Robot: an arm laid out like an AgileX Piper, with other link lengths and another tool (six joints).
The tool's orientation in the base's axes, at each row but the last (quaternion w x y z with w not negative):
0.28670, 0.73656, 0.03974, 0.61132
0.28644, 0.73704, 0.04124, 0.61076
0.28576, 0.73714, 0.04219, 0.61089
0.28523, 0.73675, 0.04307, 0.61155
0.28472, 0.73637, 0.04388, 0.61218
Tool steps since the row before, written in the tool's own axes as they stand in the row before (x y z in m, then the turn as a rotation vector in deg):
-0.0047, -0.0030, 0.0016, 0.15, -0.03, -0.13
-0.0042, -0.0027, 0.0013, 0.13, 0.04, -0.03
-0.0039, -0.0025, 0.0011, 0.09, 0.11, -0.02
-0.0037, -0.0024, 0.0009, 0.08, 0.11, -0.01
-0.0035, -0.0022, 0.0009, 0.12, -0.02, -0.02
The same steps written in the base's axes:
0.0012, 0.0000, -0.0057, -0.07, 0.13, 0.13
0.0009, 0.0000, -0.0051, -0.01, 0.03, 0.14
0.0008, 0.0001, -0.0047, -0.03, -0.05, 0.13
0.0006, 0.0001, -0.0045, -0.02, -0.06, 0.12
0.0006, 0.0001, -0.0042, 0.02, 0.07, 0.10

